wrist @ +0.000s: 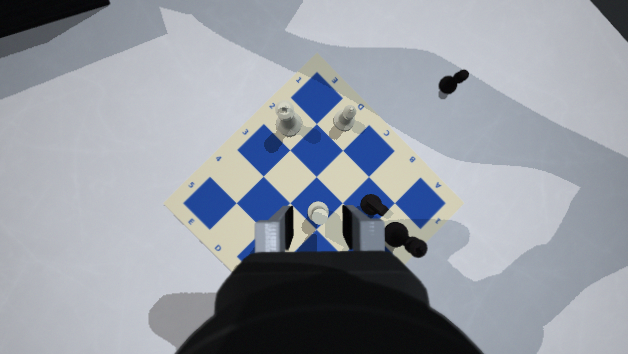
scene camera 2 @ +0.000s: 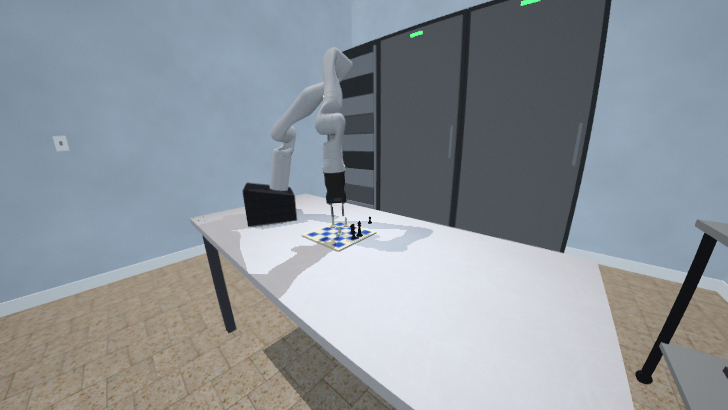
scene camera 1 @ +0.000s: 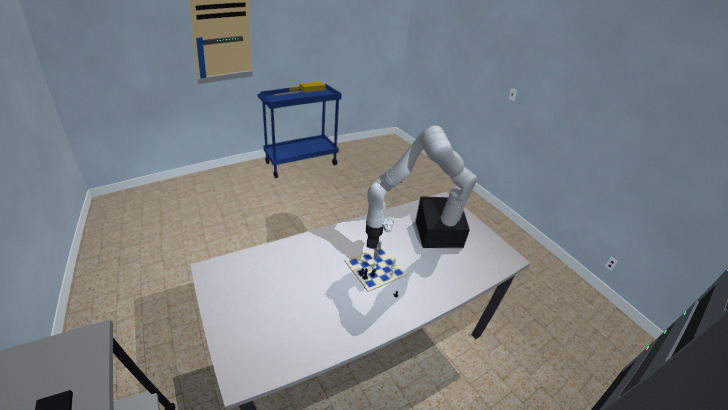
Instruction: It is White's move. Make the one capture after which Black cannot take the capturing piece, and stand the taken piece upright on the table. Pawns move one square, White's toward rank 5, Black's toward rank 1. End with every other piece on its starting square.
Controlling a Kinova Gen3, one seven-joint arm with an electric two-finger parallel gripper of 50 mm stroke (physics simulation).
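Where they show: gripper, fingertip midpoint: [wrist: 317, 220] [scene camera 2: 337, 215] [scene camera 1: 376, 255]; arm's base, link origin: [scene camera 2: 278, 189] [scene camera 1: 449, 219].
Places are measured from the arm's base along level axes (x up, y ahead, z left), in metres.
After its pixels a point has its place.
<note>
The chessboard [scene camera 1: 368, 288] @[x -0.133, y 0.530, z 0.153 m] [scene camera 2: 307, 235] @[x -0.134, y 0.363, z -0.059 m] [wrist: 174, 204] @[x -0.133, y 0.348, z -0.064 m] lies flat. A tall white king [scene camera 2: 333, 222] @[x -0.113, y 0.363, z 0.075 m] [wrist: 288, 122] @[x -0.105, y 0.363, z 0.075 m] stands on E2, a smaller white piece [scene camera 2: 345, 222] @[x -0.116, y 0.393, z 0.118 m] [wrist: 344, 119] @[x -0.115, y 0.392, z 0.119 m] on D1, and a flat-topped white piece [wrist: 318, 212] @[x -0.100, y 0.443, z 0.044 m] on C3. A black knight [scene camera 1: 373, 273] @[x -0.115, y 0.477, z 0.093 m] [wrist: 371, 204] @[x -0.101, y 0.468, z 0.085 m] stands on B2, a tall black piece [scene camera 1: 365, 275] @[x -0.113, y 0.517, z 0.092 m] [scene camera 2: 359, 229] @[x -0.106, y 0.518, z 0.086 m] [wrist: 396, 234] @[x -0.116, y 0.509, z 0.087 m] on A2. A3 is hidden in the wrist view. A black pawn [scene camera 1: 395, 293] @[x -0.118, y 0.435, z 0.237 m] [scene camera 2: 369, 220] @[x -0.126, y 0.433, z 0.231 m] [wrist: 447, 84] @[x -0.131, y 0.431, z 0.229 m] stands upright on the table. My gripper [scene camera 1: 377, 255] @[x -0.056, y 0.441, z 0.042 m] [scene camera 2: 337, 215] @[x -0.056, y 0.441, z 0.042 m] [wrist: 317, 220] @[x -0.056, y 0.441, z 0.042 m] is partly open, empty, pointing down above the C3 piece.
The arm's black base [scene camera 1: 442, 234] @[x -0.045, y 0.065, z 0.046 m] [scene camera 2: 267, 208] @[x -0.063, y 0.097, z -0.107 m] stands on the white table [scene camera 1: 264, 305] @[x -0.140, y 0.989, z 0.082 m] [scene camera 2: 458, 305] @[x -0.140, y 0.978, z -0.030 m], beyond the board's E1–E5 side. The black pawn is off the board's rank-1 side. A blue cart [scene camera 1: 300, 100] and dark cabinets [scene camera 2: 420, 127] stand away from the table.
</note>
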